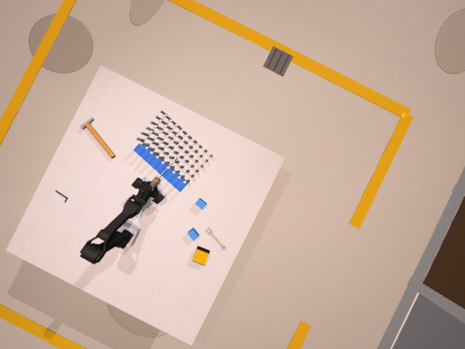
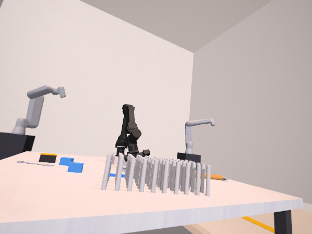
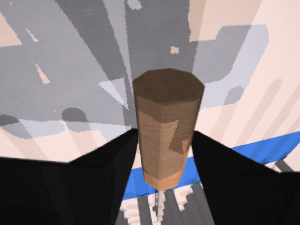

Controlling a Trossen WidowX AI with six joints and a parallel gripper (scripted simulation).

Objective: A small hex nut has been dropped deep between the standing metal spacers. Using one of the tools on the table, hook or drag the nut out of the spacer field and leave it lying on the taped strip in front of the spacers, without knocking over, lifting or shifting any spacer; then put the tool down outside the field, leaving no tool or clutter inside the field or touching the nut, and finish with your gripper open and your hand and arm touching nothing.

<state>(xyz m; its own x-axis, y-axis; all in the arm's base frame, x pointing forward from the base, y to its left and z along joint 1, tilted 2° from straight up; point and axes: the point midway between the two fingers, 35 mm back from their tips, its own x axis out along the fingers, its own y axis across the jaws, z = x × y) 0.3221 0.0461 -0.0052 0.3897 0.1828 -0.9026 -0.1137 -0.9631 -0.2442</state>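
Right now the screwdriver is 100 mm ahead of my gripper tip and 10 mm to the right of it. From my gripper tip the other things lie so: blue taped strip 110 mm ahead, 30 mm to the left, 20 mm below; black hex key 390 mm behind, 420 mm to the left, 10 mm below; grey wrench 70 mm behind, 510 mm to the right, 10 mm below.
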